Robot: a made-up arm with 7 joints.
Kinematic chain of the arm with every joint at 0, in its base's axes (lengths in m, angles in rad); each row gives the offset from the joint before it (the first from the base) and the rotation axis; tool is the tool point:
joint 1: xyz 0 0 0 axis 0 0.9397 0.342
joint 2: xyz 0 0 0 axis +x
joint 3: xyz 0 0 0 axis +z
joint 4: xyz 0.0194 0 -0.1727 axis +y
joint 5: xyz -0.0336 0 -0.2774 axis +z
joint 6: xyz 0 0 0 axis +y
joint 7: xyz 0 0 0 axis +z
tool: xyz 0 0 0
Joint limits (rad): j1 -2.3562..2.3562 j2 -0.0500..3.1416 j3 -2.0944..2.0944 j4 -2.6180..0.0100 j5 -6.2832..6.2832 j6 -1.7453..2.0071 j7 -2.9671..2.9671
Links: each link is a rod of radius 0.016 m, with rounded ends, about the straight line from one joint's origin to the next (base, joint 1, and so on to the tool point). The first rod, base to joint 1, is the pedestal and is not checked.
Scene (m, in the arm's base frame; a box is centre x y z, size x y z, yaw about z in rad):
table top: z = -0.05
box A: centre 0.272 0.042 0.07 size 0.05 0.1 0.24 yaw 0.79
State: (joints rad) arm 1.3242 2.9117 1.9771 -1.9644 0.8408 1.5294 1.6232
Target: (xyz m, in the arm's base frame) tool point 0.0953 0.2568 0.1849
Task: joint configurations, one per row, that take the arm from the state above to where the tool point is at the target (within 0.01 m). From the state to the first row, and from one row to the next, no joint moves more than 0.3 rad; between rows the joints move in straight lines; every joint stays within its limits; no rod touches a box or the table.
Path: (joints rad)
1: 1.2186 2.6736 1.9945 -2.0063 0.7851 1.4639 1.5299
2: 1.1130 2.4356 2.0119 -2.0481 0.7295 1.3984 1.4366
3: 1.0075 2.1975 2.0294 -2.0900 0.6738 1.3329 1.3433
4: 1.0623 1.9425 1.9559 -2.0159 0.7155 1.3820 1.4133
5: 1.1172 1.6875 1.8825 -1.9418 0.7573 1.4311 1.4833
6: 1.1721 1.4325 1.8090 -1.8677 0.7990 1.4803 1.5532
7: 1.2270 1.1775 1.7356 -1.7936 0.8408 1.5294 1.6232

